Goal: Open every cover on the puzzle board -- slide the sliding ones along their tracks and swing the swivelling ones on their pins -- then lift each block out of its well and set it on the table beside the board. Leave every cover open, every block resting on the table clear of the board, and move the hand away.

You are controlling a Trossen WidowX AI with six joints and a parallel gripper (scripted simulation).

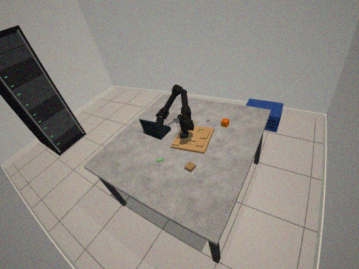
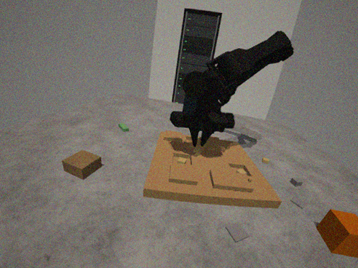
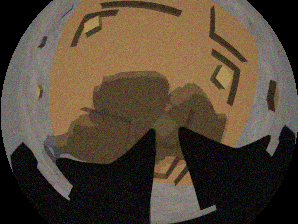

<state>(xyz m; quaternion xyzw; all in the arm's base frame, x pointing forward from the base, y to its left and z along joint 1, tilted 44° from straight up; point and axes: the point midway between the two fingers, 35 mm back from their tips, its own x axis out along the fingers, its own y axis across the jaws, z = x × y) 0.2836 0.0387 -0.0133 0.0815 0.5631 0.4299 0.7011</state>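
Now: gripper tip 5 cm short of the tan puzzle board, 1 cm to the right of it and 1 cm above it. Round my gripper tip: small green piece: 6 cm behind, 29 cm to the right, 2 cm below; orange cube: 22 cm ahead, 31 cm to the left; brown block: 20 cm ahead, 25 cm to the right, 2 cm below.
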